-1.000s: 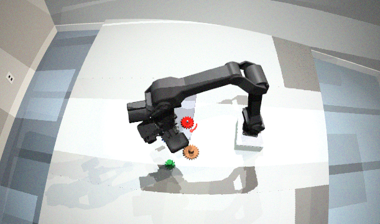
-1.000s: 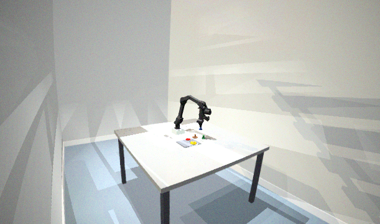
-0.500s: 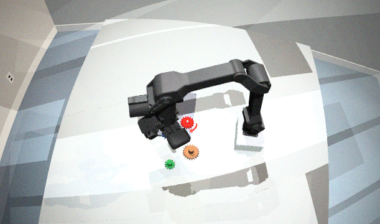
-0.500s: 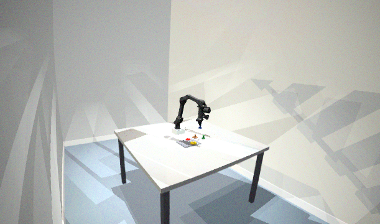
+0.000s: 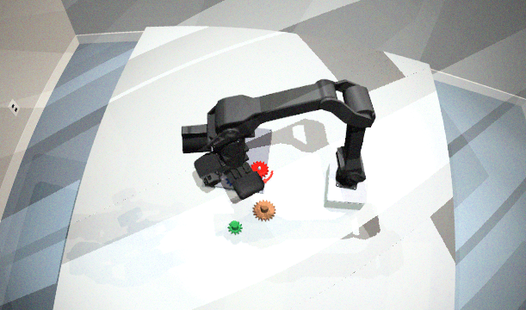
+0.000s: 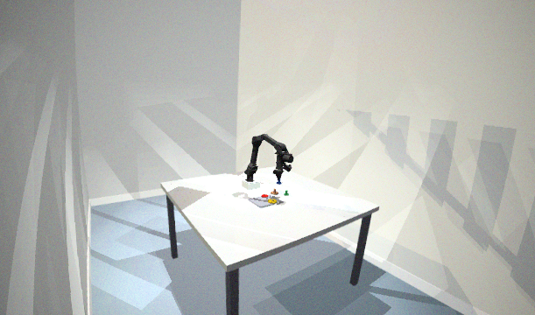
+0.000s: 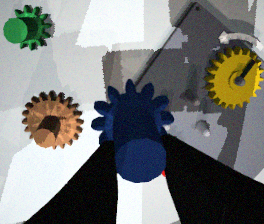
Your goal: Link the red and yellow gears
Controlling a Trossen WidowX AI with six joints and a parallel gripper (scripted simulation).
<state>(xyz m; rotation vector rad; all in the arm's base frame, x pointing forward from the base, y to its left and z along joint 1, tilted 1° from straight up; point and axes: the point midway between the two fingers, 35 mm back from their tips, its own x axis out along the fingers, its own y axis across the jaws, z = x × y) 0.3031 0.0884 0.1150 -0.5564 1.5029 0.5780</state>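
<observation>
Now: gripper tip 13 cm above the red gear, 9 cm to the left of it and 5 cm past it. Round my gripper tip: blue gear: 1 cm below; then green gear: 13 cm below, 9 cm to the left, 2 cm behind; then brown gear: 13 cm below, 9 cm behind, 3 cm to the left.
</observation>
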